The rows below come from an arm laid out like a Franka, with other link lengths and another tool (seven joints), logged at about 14 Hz.
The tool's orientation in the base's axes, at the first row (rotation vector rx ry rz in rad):
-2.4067 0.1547 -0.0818
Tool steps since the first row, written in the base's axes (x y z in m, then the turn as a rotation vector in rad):
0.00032 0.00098 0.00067 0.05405 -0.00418 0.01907
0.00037 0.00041 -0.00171 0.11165 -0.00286 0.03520
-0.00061 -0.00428 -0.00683 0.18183 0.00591 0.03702
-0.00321 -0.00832 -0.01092 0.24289 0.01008 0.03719
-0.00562 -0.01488 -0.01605 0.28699 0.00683 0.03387
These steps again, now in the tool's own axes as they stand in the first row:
0.00020 -0.00120 0.00018 0.05443 -0.01446 -0.01145
0.00028 0.00081 0.00158 0.11158 -0.03134 -0.01673
-0.00014 0.00778 0.00219 0.17997 -0.04529 -0.00515
-0.00224 0.01373 0.00231 0.23991 -0.05392 0.00369
-0.00383 0.02222 0.00155 0.28399 -0.05323 0.00850

